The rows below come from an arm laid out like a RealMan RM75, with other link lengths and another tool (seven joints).
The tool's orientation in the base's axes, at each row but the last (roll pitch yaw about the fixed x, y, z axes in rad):
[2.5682 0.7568 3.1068]
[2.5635 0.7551 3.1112]
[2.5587 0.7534 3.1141]
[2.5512 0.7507 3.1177]
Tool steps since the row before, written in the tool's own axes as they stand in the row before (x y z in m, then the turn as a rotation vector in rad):
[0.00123 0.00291 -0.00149 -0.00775 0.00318 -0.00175]
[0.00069 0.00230 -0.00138 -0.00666 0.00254 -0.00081]
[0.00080 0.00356 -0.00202 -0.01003 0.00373 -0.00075]
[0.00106 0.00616 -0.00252 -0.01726 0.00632 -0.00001]
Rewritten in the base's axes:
[-0.00278 0.00173 0.00121 0.00350 0.00160 0.00764]
[-0.00212 0.00124 0.00128 0.00348 0.00158 0.00607]
[-0.00303 0.00194 0.00211 0.00555 0.00255 0.00882]
[-0.00445 0.00382 0.00332 0.01034 0.00500 0.01435]

